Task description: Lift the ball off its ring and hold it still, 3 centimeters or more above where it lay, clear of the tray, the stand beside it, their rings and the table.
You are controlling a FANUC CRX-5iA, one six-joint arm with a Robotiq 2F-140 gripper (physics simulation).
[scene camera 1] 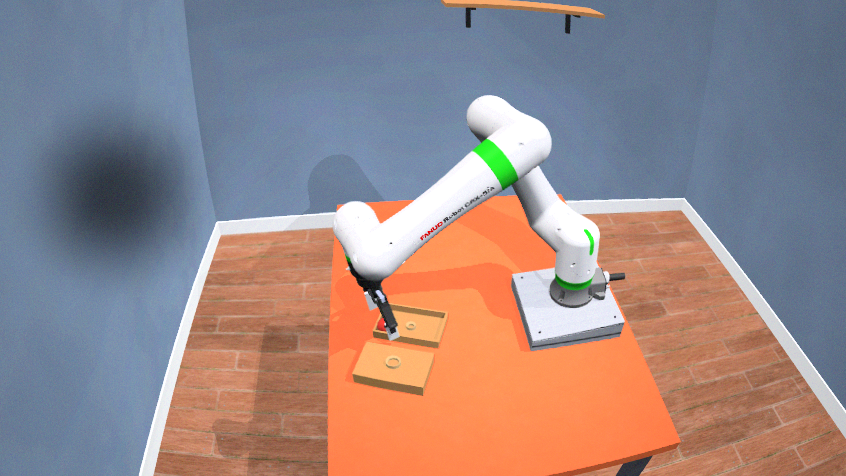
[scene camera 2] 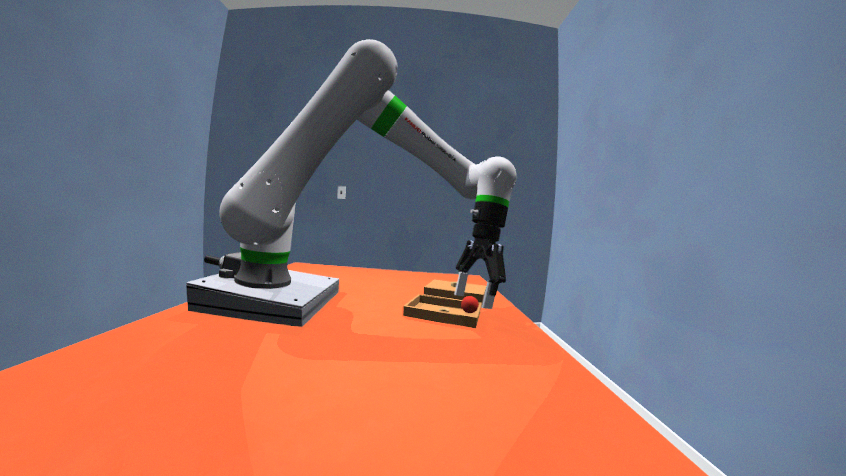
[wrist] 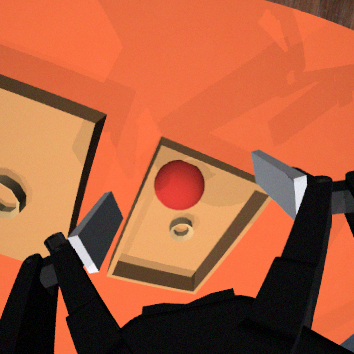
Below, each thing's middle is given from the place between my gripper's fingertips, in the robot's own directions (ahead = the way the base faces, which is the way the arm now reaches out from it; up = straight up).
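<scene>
The red ball (wrist: pixel 178 185) is 1 cm below my hand. There is also the wooden stand (scene camera 1: pixel 388 367), which is 1 cm below my hand, 3 cm behind it and 16 cm to the left of it, while the shallow tray (scene camera 1: pixel 419 326) sits 2 cm below my hand, 2 cm to the right of it and 8 cm behind it.
</scene>
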